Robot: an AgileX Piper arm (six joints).
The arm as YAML. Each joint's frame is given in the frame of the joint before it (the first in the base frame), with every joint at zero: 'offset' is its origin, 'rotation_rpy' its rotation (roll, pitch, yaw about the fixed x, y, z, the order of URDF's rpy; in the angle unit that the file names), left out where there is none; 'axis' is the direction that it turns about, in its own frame. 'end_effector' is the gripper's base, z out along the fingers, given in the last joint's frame.
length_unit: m
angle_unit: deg
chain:
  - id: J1
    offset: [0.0, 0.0, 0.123]
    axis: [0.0, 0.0, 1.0]
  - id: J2
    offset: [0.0, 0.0, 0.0]
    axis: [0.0, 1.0, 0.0]
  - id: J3
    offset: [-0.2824, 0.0, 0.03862]
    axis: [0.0, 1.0, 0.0]
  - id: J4
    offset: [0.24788, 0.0, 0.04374]
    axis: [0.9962, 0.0, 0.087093]
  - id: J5
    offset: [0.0, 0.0, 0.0]
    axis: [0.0, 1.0, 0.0]
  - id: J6
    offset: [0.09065, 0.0, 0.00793]
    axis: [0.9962, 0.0, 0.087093]
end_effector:
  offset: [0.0, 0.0, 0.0]
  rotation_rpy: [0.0, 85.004, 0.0]
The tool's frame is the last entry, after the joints.
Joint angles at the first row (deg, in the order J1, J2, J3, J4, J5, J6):
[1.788, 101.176, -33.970, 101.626, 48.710, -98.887]
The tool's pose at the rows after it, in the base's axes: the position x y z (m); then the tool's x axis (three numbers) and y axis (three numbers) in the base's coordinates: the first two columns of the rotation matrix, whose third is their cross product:
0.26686, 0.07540, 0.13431, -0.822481, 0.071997, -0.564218, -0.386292, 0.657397, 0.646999
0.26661, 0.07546, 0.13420, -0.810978, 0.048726, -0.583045, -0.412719, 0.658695, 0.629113
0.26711, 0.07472, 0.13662, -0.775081, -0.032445, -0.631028, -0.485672, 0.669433, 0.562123
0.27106, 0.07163, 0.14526, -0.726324, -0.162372, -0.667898, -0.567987, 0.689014, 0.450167
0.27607, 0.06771, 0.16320, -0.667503, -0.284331, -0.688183, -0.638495, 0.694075, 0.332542
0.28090, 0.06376, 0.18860, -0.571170, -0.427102, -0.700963, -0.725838, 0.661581, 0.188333
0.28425, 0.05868, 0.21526, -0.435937, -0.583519, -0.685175, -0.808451, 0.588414, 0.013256
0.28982, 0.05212, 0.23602, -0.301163, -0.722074, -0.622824, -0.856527, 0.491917, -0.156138
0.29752, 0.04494, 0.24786, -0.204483, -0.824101, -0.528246, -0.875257, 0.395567, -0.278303
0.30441, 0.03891, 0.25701, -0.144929, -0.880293, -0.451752, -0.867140, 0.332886, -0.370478
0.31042, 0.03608, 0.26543, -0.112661, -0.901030, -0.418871, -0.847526, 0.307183, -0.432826
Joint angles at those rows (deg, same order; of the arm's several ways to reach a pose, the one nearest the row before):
[1.789, 101.176, -33.970, 101.565, 48.761, -98.944]
[1.787, 101.177, -33.970, 101.327, 48.780, -100.617]
[1.788, 100.469, -34.571, 98.829, 47.556, -103.651]
[1.788, 98.474, -36.805, 91.327, 43.955, -103.024]
[1.788, 95.227, -39.948, 81.101, 41.072, -98.522]
[1.787, 91.562, -44.107, 68.670, 40.431, -93.729]
[1.788, 88.227, -48.463, 56.444, 41.034, -91.557]
[1.788, 86.526, -52.752, 45.623, 41.449, -91.407]
[1.789, 86.505, -56.428, 36.176, 41.558, -91.339]
[1.788, 86.504, -58.834, 29.923, 40.355, -91.339]
[1.787, 86.504, -60.548, 27.515, 38.870, -91.684]

